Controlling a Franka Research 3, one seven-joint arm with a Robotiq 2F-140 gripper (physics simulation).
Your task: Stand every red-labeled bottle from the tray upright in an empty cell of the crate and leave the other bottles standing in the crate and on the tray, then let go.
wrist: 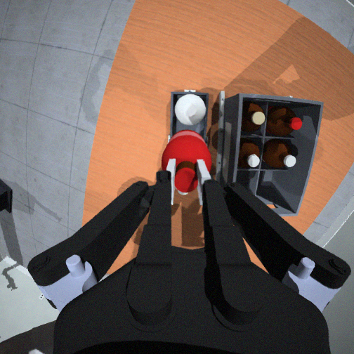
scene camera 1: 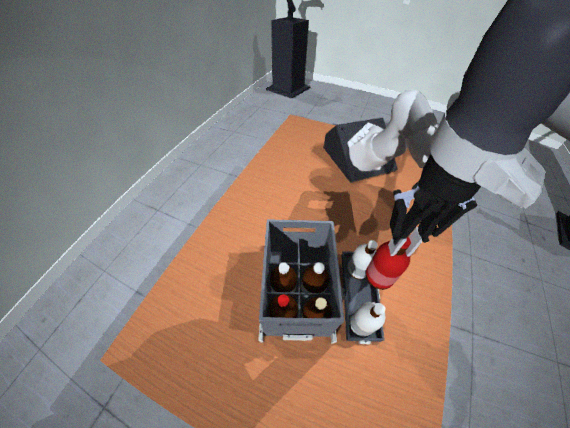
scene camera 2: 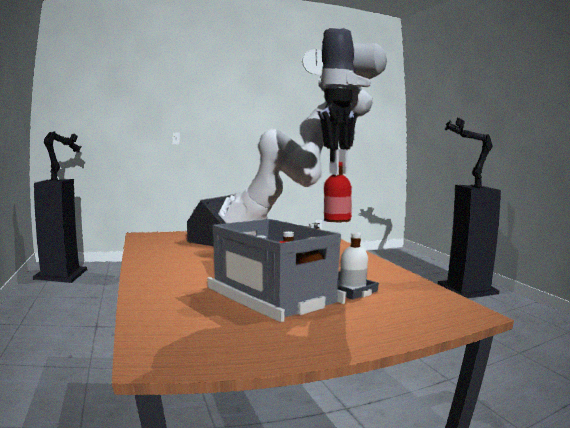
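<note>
My gripper (scene camera 1: 405, 245) (scene camera 2: 338, 164) (wrist: 185, 169) is shut on the neck of the red-labeled bottle (scene camera 1: 388, 265) (scene camera 2: 337, 192) (wrist: 186, 150), which hangs upright above the tray (scene camera 1: 357, 295) (scene camera 2: 373, 287). Two white bottles stand on the tray: one at the near end (scene camera 1: 367, 320) (scene camera 2: 354, 265) (wrist: 190, 109), one at the far end (scene camera 1: 363, 262), mostly hidden in the wrist view. The grey crate (scene camera 1: 300, 326) (scene camera 2: 307, 285) (wrist: 232, 130) beside the tray has four filled cells; the two cells of its far row, toward the robot base, are empty.
The crate's brown bottles have white caps (scene camera 1: 284, 268) (scene camera 1: 319, 268), a red cap (scene camera 1: 283, 300) and a cream cap (scene camera 1: 321, 303). The crate walls rise above the tray. The robot's dark base block (scene camera 1: 337, 150) (scene camera 2: 202, 222) is at the far end of the table.
</note>
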